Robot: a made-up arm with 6 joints. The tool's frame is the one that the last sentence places. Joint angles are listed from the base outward.
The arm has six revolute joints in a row. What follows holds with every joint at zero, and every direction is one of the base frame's.
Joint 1 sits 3 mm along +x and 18.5 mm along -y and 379.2 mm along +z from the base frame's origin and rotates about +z.
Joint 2 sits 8.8 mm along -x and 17.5 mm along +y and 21.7 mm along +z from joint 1 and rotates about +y.
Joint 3 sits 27 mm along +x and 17 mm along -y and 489.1 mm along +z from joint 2 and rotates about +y.
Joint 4 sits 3 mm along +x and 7.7 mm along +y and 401.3 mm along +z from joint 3 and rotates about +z.
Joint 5 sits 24.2 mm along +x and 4.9 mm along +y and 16.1 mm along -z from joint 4 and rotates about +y.
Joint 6 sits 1.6 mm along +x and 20.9 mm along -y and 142.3 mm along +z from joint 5 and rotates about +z.
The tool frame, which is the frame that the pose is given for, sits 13.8 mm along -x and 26.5 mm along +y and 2.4 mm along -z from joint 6; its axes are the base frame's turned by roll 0, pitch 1.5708 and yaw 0 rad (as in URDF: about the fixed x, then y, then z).
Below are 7 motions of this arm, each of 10 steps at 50 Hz.
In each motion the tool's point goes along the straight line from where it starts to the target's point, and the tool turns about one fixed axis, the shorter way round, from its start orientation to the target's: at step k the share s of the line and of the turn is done. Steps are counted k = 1, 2, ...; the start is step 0. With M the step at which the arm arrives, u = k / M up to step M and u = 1 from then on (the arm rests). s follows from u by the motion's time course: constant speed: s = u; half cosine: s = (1 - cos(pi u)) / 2; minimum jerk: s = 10 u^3 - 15 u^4 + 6 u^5.
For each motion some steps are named. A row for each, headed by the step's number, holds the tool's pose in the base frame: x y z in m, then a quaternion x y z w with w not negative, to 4 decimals.
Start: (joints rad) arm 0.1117 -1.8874 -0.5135 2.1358 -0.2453 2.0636
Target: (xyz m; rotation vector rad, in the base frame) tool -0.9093 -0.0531 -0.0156 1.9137 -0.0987 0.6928
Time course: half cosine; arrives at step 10
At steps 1, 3, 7, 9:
1: -0.8621 -0.1048 -0.0719 0.7900 -0.0459 0.3674 0.4887
3: -0.8709 -0.0952 -0.0614 0.7923 -0.0451 0.3531 0.4956
7: -0.8993 -0.0640 -0.0275 0.7981 -0.0423 0.3062 0.5171
9: -0.9081 -0.0544 -0.0170 0.7995 -0.0414 0.2915 0.5235

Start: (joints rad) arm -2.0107 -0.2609 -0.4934 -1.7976 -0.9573 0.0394
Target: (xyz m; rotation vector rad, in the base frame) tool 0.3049 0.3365 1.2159 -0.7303 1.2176 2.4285
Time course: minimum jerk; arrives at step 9
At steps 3, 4, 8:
3: 0.2717 0.3044 1.2315 -0.2366 0.4248 0.8566 0.1725
4: 0.2796 0.3120 1.2278 -0.2412 0.4253 0.8555 0.1704
8: 0.3044 0.3360 1.2161 -0.2558 0.4270 0.8517 0.1636

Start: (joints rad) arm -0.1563 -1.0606 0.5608 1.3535 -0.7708 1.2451
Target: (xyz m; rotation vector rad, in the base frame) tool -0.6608 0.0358 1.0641 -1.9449 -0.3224 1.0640
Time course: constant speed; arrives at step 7
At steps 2, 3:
2: -0.6502 0.0069 1.0711 -0.7736 -0.1344 0.4364 0.4394
3: -0.6523 0.0127 1.0697 -0.7751 -0.1334 0.4346 0.4387

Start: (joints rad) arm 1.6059 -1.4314 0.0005 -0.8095 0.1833 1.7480
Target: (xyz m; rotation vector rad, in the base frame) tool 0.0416 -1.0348 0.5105 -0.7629 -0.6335 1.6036
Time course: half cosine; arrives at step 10
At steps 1, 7, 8, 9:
1: 0.0734 -1.0282 0.5652 -0.3703 -0.2578 0.7180 0.5301
7: 0.0483 -1.0334 0.5221 -0.3366 -0.2690 0.6949 0.5757
8: 0.0447 -1.0342 0.5159 -0.3317 -0.2706 0.6913 0.5821
9: 0.0424 -1.0346 0.5119 -0.3285 -0.2715 0.6890 0.5862

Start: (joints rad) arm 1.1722 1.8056 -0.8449 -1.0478 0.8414 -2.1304
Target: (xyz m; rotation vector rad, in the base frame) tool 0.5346 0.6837 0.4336 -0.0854 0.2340 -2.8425
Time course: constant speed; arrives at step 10
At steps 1, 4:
1: 0.4679 0.7269 0.4672 0.0077 0.1116 -0.9679 0.2252
4: 0.4901 0.7125 0.4560 -0.0048 0.1015 -0.9749 0.1982

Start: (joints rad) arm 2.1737 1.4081 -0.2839 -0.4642 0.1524 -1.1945
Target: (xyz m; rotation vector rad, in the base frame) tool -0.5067 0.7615 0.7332 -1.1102 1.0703 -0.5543
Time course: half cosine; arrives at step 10
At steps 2, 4, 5, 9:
2: -0.5344 0.7909 0.6302 -0.5283 0.4378 -0.2641 0.6778
4: -0.5268 0.7828 0.6587 -0.5193 0.4488 -0.2595 0.6794
5: -0.5220 0.7778 0.6762 -0.5136 0.4556 -0.2566 0.6803
9: -0.5075 0.7623 0.7304 -0.4960 0.4762 -0.2476 0.6826

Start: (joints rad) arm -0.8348 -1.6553 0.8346 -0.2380 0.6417 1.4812
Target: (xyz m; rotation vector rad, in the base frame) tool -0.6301 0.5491 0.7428 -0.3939 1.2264 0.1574
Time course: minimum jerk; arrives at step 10
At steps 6, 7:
6: -0.6127 0.5532 0.7595 -0.1881 0.5827 0.0907 0.7854
7: -0.6211 0.5512 0.7514 -0.1858 0.5771 0.0822 0.7910

